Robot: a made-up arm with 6 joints.
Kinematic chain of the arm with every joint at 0, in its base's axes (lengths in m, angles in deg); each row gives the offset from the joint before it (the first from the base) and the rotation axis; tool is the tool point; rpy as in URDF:
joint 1: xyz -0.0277 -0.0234 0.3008 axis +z
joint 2: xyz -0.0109 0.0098 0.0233 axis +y
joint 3: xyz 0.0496 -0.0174 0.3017 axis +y
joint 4: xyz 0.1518 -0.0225 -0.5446 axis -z
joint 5: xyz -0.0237 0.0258 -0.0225 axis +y
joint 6: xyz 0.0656 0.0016 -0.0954 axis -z
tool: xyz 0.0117 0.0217 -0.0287 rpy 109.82 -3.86 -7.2
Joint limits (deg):
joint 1: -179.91..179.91
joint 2: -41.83..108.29
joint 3: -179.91..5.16
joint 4: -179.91..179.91
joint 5: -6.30..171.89
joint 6: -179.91..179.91
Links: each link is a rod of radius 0.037 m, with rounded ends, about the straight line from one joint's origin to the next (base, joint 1, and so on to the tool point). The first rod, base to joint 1, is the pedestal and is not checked.
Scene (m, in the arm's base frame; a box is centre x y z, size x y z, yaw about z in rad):
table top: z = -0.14
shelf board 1: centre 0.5 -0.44 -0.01 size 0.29 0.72 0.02 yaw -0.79
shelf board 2: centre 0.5 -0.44 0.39 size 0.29 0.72 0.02 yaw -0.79
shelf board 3: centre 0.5 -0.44 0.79 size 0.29 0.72 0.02 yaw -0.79
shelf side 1: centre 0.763 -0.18 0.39 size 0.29 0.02 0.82 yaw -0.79
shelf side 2: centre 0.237 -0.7 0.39 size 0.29 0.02 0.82 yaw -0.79
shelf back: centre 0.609 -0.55 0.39 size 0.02 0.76 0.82 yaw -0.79
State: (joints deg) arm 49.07 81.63 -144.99 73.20 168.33 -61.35
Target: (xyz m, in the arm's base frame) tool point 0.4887 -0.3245 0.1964
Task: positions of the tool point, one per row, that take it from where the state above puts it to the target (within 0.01 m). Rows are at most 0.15 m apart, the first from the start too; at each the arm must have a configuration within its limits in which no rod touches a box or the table.
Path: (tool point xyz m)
1: 0.4550 0.5670 0.2043
2: 0.4730 0.5067 0.1480
3: 0.4753 0.4393 0.0986
4: 0.4614 0.3682 0.0576
5: 0.4320 0.2972 0.0266
6: 0.4737 0.1888 0.0665
7: 0.4859 0.0768 0.1042
8: 0.4695 -0.0304 0.1388
9: 0.4281 -0.1252 0.1697
10: 0.3669 -0.2015 0.1964
11: 0.4134 -0.2427 0.1969
12: 0.4541 -0.2840 0.1969
13: 0.4887 -0.3245 0.1965

